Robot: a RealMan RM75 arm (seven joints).
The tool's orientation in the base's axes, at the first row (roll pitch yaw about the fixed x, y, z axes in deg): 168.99 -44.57 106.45
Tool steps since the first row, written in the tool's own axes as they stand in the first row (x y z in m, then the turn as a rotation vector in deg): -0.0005 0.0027 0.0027 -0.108 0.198 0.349; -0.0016 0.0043 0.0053 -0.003 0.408 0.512; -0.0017 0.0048 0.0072 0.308 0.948 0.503; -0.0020 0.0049 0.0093 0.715 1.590 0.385; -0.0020 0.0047 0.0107 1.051 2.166 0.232; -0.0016 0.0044 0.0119 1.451 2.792 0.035; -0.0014 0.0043 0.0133 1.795 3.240 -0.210; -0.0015 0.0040 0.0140 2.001 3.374 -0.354
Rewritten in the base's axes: 0.0027 0.0020 -0.0019 0.212 0.205 -0.293; 0.0045 0.0033 -0.0042 0.394 0.425 -0.305; 0.0050 0.0047 -0.0056 0.860 0.712 -0.007; 0.0051 0.0060 -0.0072 1.408 1.001 0.449; 0.0049 0.0070 -0.0082 1.907 1.208 0.870; 0.0045 0.0081 -0.0088 2.441 1.434 1.374; 0.0043 0.0092 -0.0097 2.814 1.560 1.847; 0.0041 0.0096 -0.0103 2.905 1.618 2.111
